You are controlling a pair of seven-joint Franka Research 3 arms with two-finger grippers.
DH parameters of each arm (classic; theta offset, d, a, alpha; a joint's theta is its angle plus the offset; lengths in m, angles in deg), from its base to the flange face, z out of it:
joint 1: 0 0.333 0 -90
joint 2: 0 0 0 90
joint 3: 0 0.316 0.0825 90
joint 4: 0 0 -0.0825 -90
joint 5: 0 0.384 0 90
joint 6: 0 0 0.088 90
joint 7: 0 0.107 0 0
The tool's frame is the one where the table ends.
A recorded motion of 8 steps. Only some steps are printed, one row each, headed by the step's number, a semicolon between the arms.
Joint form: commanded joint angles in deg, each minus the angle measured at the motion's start. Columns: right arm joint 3, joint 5, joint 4, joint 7, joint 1, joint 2, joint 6; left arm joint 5, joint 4, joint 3, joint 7, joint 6, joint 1, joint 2.
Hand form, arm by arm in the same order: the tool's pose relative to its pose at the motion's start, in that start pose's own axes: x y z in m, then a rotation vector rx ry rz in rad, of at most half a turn. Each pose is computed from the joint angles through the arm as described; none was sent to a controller.
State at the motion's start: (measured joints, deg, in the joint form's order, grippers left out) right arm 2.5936 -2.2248 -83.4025 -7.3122 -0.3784 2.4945 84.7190; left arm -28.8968 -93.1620 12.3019 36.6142 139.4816 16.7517 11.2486
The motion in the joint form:
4: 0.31 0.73 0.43 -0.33 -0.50 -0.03 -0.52; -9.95 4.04 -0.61 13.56 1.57 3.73 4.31
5: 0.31 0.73 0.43 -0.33 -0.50 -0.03 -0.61; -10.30 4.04 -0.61 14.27 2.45 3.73 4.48
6: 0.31 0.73 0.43 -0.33 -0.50 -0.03 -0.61; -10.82 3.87 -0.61 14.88 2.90 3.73 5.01
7: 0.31 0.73 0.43 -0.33 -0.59 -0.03 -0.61; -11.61 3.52 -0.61 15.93 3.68 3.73 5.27
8: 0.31 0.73 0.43 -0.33 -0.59 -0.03 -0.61; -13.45 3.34 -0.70 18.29 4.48 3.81 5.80
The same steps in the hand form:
4: -0.0013 0.0004 -0.0029 0.0130 0.0006 -0.0034; -0.0002 -0.0408 0.0109 -0.0189 0.0888 0.0726
5: -0.0015 0.0004 -0.0028 0.0132 -0.0010 -0.0034; 0.0000 -0.0423 0.0114 -0.0101 0.0990 0.0791
6: -0.0015 0.0004 -0.0028 0.0132 -0.0010 -0.0034; -0.0033 -0.0438 0.0178 -0.0101 0.0969 0.0794
7: -0.0016 0.0013 -0.0027 0.0133 -0.0010 -0.0019; -0.0062 -0.0455 0.0216 -0.0072 0.1023 0.0832
8: -0.0016 0.0013 -0.0027 0.0133 -0.0010 -0.0019; -0.0094 -0.0477 0.0275 -0.0104 0.1144 0.0951

